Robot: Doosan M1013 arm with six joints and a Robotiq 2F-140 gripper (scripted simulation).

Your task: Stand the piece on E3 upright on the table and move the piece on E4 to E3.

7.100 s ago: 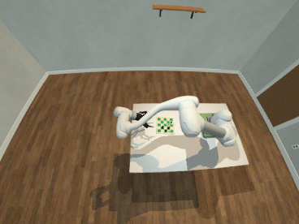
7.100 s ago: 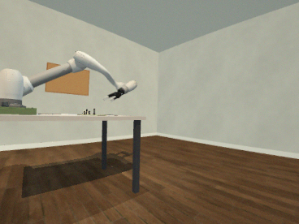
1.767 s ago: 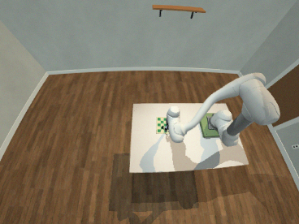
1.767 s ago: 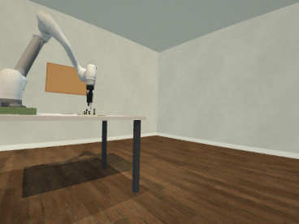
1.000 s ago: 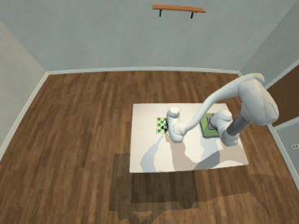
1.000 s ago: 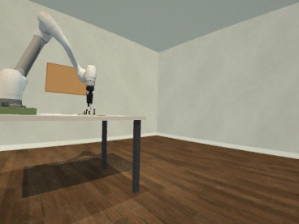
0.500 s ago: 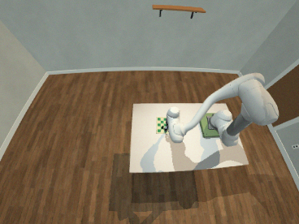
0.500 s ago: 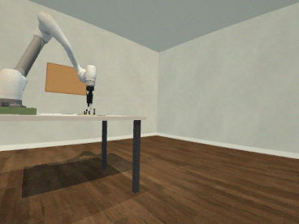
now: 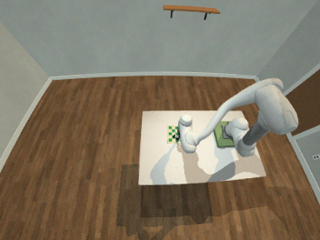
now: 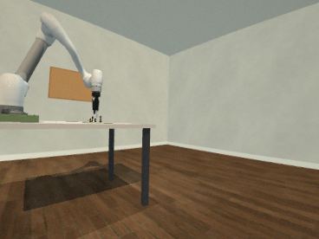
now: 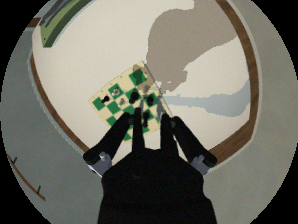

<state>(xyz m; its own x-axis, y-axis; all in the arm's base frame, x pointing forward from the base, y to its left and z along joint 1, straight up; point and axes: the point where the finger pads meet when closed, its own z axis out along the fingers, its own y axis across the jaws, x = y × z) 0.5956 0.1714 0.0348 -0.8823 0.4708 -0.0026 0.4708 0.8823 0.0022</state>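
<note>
Now: the dark piece 60 mm below my hand. From my hand the other things lie so: green-and-white chessboard 10 mm ahead, 70 mm to the right, 80 mm below; pale piece 40 mm behind, 50 mm below.
</note>
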